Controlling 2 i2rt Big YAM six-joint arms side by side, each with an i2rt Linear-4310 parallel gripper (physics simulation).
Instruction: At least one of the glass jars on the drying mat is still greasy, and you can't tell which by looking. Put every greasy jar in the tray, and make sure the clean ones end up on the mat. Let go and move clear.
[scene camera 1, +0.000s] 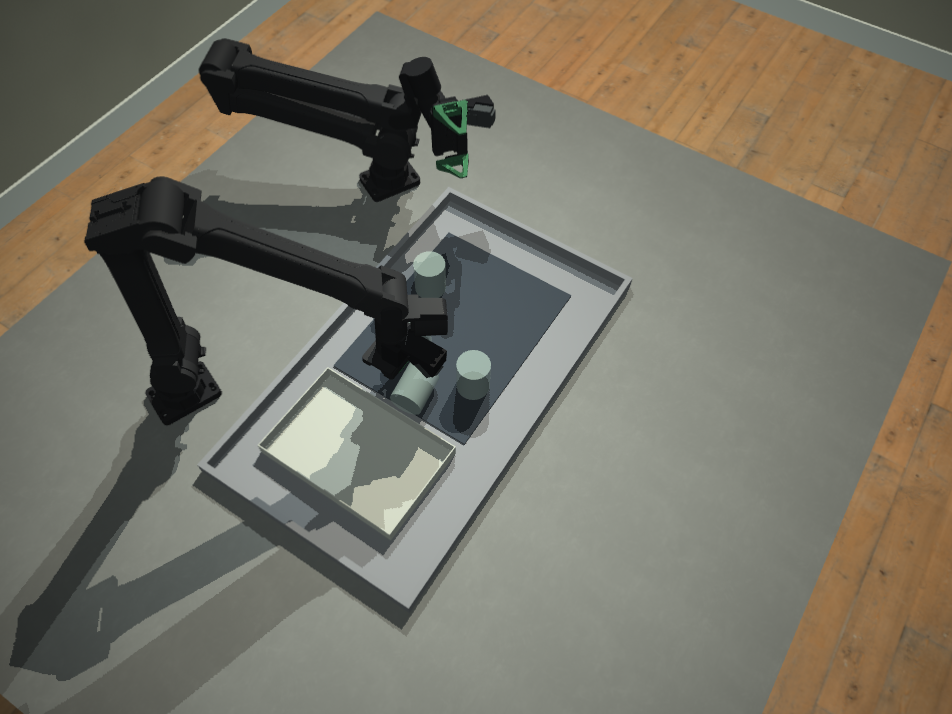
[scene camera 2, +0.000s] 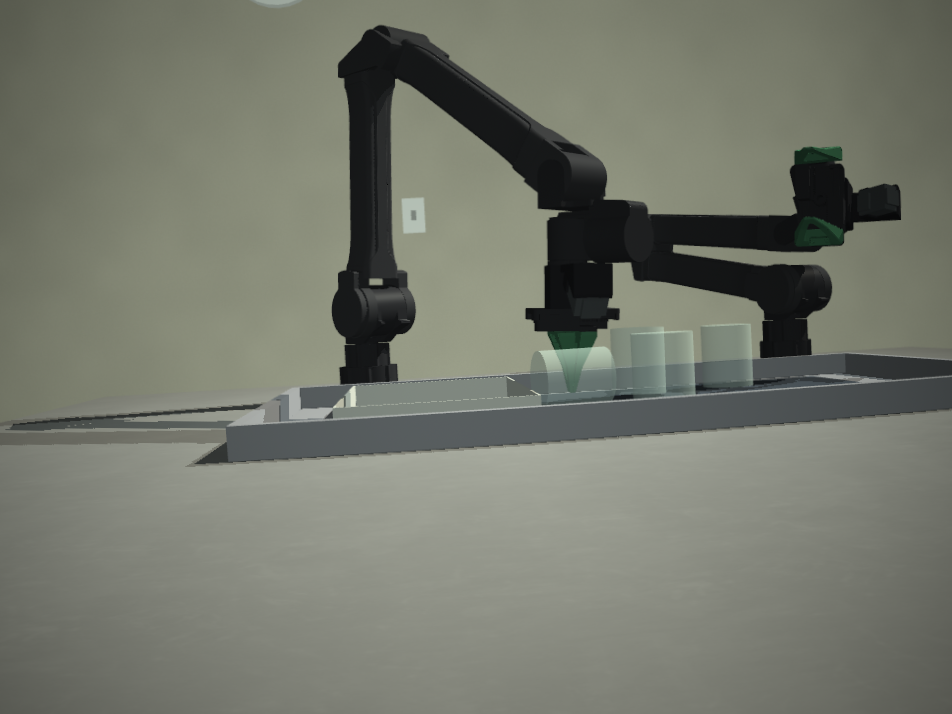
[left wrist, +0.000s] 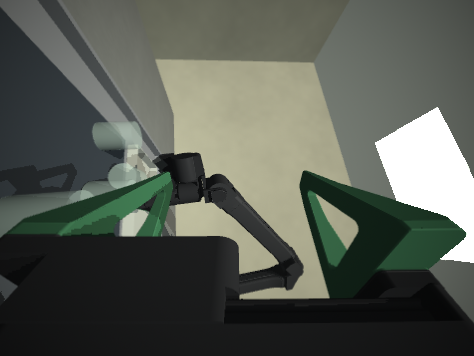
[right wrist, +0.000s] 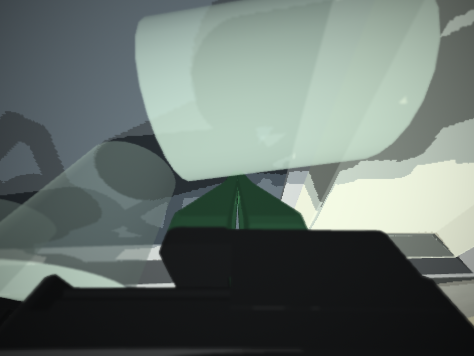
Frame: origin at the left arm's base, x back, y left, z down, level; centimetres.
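Seen in the pictures: left gripper, fingertip midpoint: (scene camera 1: 463, 156) (scene camera 2: 808, 182) (left wrist: 236, 178); right gripper, fingertip midpoint: (scene camera 1: 392, 374) (scene camera 2: 571, 392) (right wrist: 237, 177); left arm's base at its link origin: (scene camera 1: 390, 181) (right wrist: 10, 304); right arm's base at its link origin: (scene camera 1: 185, 394).
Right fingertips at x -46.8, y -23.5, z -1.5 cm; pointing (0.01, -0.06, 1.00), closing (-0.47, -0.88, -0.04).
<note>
Pixels of each thing's middle, then the offset from my right fingertips to it. Level surfaces: height alone.
- glass jar at the middle of its body: (right wrist: 265, 100) (scene camera 2: 572, 377) (scene camera 1: 414, 387) (left wrist: 129, 178) dx -6.0, dy +1.9, dz -2.2 cm
- dark drying mat at its surface level: dz +1.1 cm
- cream tray at the middle of its body: (scene camera 2: 434, 403) (scene camera 1: 357, 449) (left wrist: 143, 197) dx -11.1, dy -12.9, dz -0.1 cm
One glass jar (scene camera 1: 412, 389) (scene camera 2: 602, 372) (right wrist: 300, 90) lies on its side at the edge of the dark drying mat (scene camera 1: 507, 307), beside the cream tray (scene camera 1: 307, 418). My right gripper (scene camera 2: 571, 391) (right wrist: 237, 177) is shut and empty. Its tips are low, right beside the lying jar; contact cannot be told. Three jars stand upright on the mat: a front one (scene camera 1: 472, 374) (scene camera 2: 680, 365), a far one (scene camera 1: 429, 272) (scene camera 2: 725, 355), and one (scene camera 2: 621, 357) (right wrist: 65, 220) hidden behind my right arm in scene camera 1. My left gripper (scene camera 1: 461, 149) (scene camera 2: 818, 193) is open and empty, held high.
A grey raised-edge frame (scene camera 1: 530, 399) (scene camera 2: 461, 435) surrounds the mat and tray. My right arm (scene camera 1: 292, 268) (scene camera 2: 476, 103) reaches over the mat. My left arm (scene camera 1: 307, 92) stays raised beyond the frame's far end. No jar shows in the tray.
</note>
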